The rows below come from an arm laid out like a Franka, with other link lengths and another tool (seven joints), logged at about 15 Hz.
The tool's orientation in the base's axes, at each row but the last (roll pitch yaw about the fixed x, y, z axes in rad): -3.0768 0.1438 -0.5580; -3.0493 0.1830 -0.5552; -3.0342 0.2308 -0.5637; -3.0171 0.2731 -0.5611; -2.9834 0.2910 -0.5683; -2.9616 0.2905 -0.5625
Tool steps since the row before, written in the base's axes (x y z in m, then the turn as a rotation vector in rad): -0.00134 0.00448 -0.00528 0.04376 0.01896 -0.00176; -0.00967 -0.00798 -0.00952 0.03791 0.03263 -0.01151; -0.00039 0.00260 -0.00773 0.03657 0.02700 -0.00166; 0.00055 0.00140 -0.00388 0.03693 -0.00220 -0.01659; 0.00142 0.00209 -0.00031 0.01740 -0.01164 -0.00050; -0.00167 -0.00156 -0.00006 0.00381 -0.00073 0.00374
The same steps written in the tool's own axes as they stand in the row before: -0.00272 -0.00271 0.00592 0.02706 -0.03931 0.00041; -0.00221 0.01276 0.00895 0.01686 -0.04672 0.01295; 0.00009 -0.00113 0.00809 0.01643 -0.04235 0.00240; 0.00078 -0.00099 0.00397 0.03571 -0.01675 0.00938; 0.00016 -0.00245 0.00067 0.02019 -0.00043 -0.00553; -0.00054 0.00221 -0.00018 0.00239 -0.00222 -0.00429
